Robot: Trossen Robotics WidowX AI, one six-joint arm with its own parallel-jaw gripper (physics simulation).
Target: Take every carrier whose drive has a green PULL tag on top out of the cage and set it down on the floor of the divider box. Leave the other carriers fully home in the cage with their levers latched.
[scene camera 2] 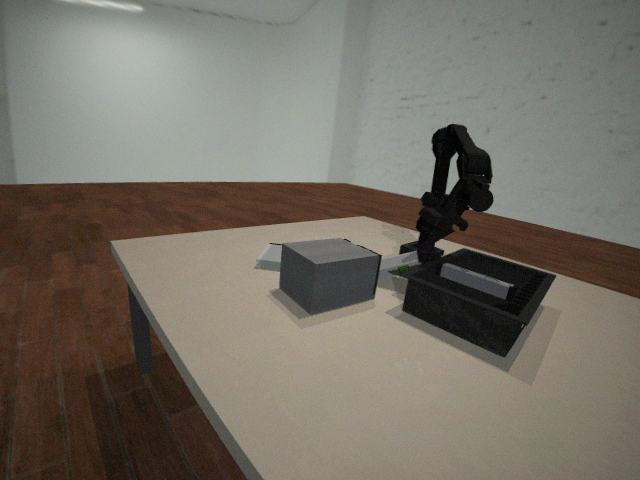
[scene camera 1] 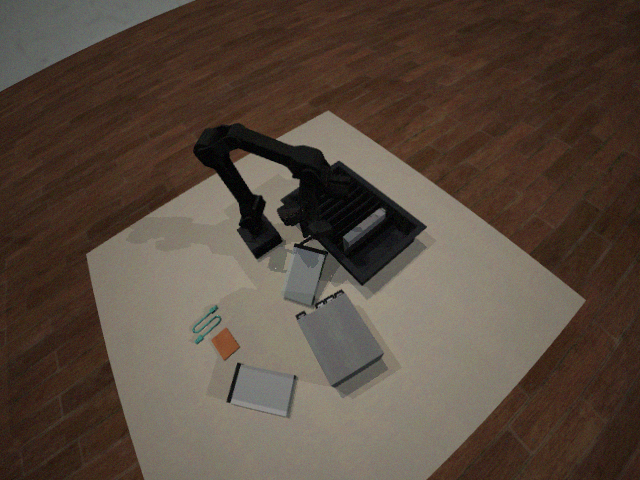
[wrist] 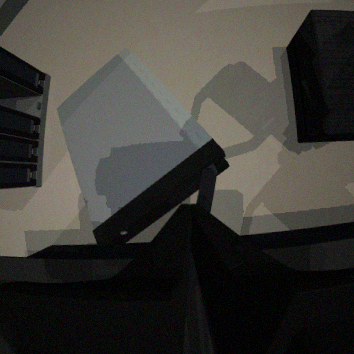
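Seen in the pictures: gripper, fingertip midpoint: (scene camera 2: 428, 244) (scene camera 1: 305, 237) (wrist: 188, 211); arm's base, origin of the base link: (scene camera 2: 425, 247) (scene camera 1: 256, 228).
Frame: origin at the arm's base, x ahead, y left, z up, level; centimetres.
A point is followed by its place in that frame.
A grey carrier (scene camera 1: 303, 276) @[x 25.1, y 3.4, z -0.4 cm] (scene camera 2: 400, 261) @[x 24.6, y 6.5, z 1.0 cm] (wrist: 123, 133) @[x 23.1, y 5.0, z 0.8 cm] lies on the table between the grey cage (scene camera 1: 339, 338) @[x 47.8, y 0.9, z 5.9 cm] (scene camera 2: 328, 276) @[x 53.4, y 7.9, z 2.5 cm] (wrist: 42, 123) @[x 36.8, y 1.3, z -5.6 cm] and the black divider box (scene camera 1: 409, 224) @[x 32.0, y 40.1, z 1.9 cm] (scene camera 2: 461, 310) @[x 35.6, y 30.4, z -0.1 cm]. A green tag (scene camera 2: 403, 270) @[x 26.6, y 9.3, z -0.4 cm] shows at its black front end (wrist: 158, 197) @[x 19.8, y 9.8, z 3.5 cm], and its lever (wrist: 207, 184) @[x 16.7, y 9.1, z 3.4 cm] sticks out. My gripper (scene camera 1: 309, 236) @[x 17.7, y 10.2, z 6.3 cm] (wrist: 188, 211) @[x 17.7, y 10.2, z 6.3 cm] is shut and empty, with its tips right beside that lever at the carrier's front. A second grey carrier (scene camera 1: 364, 229) @[x 26.0, y 26.5, z 4.8 cm] (scene camera 2: 475, 281) @[x 26.0, y 28.4, z 3.7 cm] lies inside the divider box. A third carrier (scene camera 1: 261, 390) @[x 45.1, y -23.8, z -3.3 cm] (scene camera 2: 270, 257) @[x 49.7, y -21.1, z -3.4 cm] lies flat on the table on the far side of the cage from the box.
The arm's black base (scene camera 1: 258, 238) @[x 4.0, y -1.5, z 0.0 cm] (wrist: 323, 77) @[x 6.5, y 0.6, z -0.2 cm] stands close to the carrier's front end. A teal cable (scene camera 1: 205, 324) @[x 17.6, y -30.6, z -5.4 cm] and an orange pad (scene camera 1: 225, 343) @[x 26.8, y -27.5, z -5.5 cm] lie near the third carrier. The cage's open slots show at the left of the wrist view.
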